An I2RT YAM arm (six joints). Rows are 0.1 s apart.
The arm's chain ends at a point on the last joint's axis. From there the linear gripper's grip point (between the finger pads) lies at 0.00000 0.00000 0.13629 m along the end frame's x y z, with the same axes.
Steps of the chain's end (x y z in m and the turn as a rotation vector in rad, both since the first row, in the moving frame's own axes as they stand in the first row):
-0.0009 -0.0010 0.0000 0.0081 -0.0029 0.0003
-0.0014 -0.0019 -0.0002 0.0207 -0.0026 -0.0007
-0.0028 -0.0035 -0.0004 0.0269 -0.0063 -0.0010
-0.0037 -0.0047 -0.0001 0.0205 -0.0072 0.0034
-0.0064 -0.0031 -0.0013 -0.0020 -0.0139 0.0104
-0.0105 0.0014 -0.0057 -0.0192 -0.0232 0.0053
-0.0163 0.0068 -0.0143 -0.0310 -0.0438 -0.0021
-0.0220 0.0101 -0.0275 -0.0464 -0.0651 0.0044
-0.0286 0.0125 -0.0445 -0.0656 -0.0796 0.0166
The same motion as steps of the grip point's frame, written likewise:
-0.0013 -0.0021 0.0000 0.0081 -0.0029 0.0003
-0.0018 -0.0047 -0.0002 0.0207 -0.0026 -0.0007
-0.0037 -0.0072 -0.0005 0.0269 -0.0063 -0.0010
-0.0047 -0.0075 -0.0001 0.0205 -0.0072 0.0034
-0.0083 -0.0028 -0.0013 -0.0020 -0.0139 0.0104
-0.0137 0.0040 -0.0058 -0.0192 -0.0232 0.0053
-0.0223 0.0110 -0.0145 -0.0310 -0.0438 -0.0021
-0.0309 0.0164 -0.0279 -0.0464 -0.0651 0.0044
-0.0395 0.0213 -0.0452 -0.0656 -0.0796 0.0166

